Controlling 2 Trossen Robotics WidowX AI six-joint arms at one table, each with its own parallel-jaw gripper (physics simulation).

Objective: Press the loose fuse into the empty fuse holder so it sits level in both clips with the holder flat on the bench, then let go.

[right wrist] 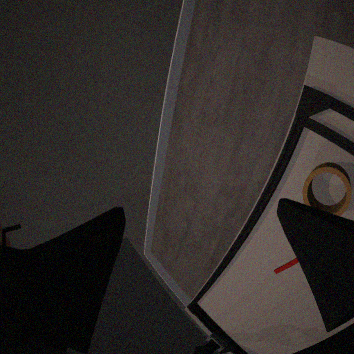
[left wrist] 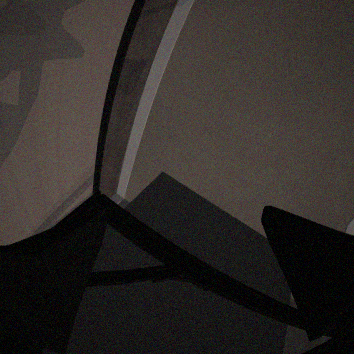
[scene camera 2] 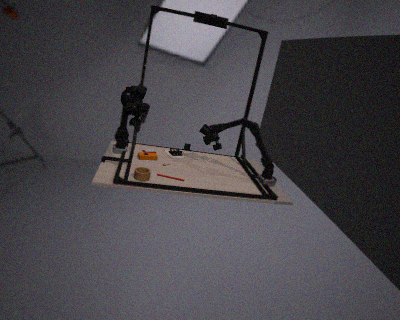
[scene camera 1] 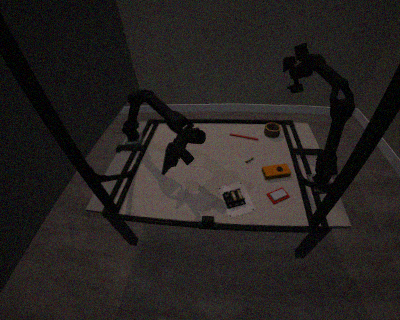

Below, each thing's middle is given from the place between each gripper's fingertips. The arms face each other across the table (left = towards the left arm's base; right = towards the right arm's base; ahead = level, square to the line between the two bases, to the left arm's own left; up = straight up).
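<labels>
The tape roll [right wrist: 308, 198] is 150 mm below my left hand, and it's 620 mm ahead of that hand and 380 mm to the right of it.
As for my right hand, it's 300 mm above the tape roll, 20 mm to the right of it and 80 mm past it.
</labels>
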